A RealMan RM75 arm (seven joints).
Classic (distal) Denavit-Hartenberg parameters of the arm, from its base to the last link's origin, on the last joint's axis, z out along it. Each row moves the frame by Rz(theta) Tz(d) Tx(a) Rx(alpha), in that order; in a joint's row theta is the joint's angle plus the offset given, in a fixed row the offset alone. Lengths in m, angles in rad.
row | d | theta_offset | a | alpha
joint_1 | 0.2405 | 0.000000 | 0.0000 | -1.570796
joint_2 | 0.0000 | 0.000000 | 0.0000 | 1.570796
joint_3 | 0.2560 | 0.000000 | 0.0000 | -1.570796
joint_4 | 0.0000 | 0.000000 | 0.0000 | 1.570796
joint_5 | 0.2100 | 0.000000 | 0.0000 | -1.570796
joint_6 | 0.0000 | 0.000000 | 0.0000 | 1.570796
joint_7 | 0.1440 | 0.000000 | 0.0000 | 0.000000
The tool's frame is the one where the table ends.
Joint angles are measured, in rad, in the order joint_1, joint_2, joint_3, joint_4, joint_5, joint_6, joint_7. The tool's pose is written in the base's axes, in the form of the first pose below.
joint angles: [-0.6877, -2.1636, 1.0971, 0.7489, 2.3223, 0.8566, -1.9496]
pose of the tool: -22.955 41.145 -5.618 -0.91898 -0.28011 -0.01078 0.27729
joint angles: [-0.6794, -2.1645, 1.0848, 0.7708, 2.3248, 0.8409, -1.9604]
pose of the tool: -23.003 41.518 -4.935 -0.91241 -0.28411 -0.01791 0.29406
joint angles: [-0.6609, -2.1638, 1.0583, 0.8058, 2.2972, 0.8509, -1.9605]
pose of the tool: -23.010 41.706 -3.887 -0.90457 -0.29448 -0.03976 0.30568
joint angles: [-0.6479, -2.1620, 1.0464, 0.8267, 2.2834, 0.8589, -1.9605]
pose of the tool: -23.126 41.729 -3.257 -0.90051 -0.29924 -0.04971 0.31156
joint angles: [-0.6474, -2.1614, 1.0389, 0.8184, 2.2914, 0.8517, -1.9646]
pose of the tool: -23.499 41.712 -3.224 -0.89770 -0.30483 -0.04708 0.31464
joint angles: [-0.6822, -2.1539, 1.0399, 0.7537, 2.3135, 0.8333, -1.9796]
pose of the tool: -23.726 41.884 -4.079 -0.89876 -0.31250 -0.03209 0.30586
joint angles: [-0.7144, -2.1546, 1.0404, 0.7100, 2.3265, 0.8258, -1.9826]
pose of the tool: -23.348 42.016 -4.933 -0.90288 -0.31147 -0.02401 0.29532
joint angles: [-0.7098, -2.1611, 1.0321, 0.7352, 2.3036, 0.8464, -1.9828]
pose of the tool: -22.682 42.038 -4.767 -0.90265 -0.31381 -0.04121 0.29163
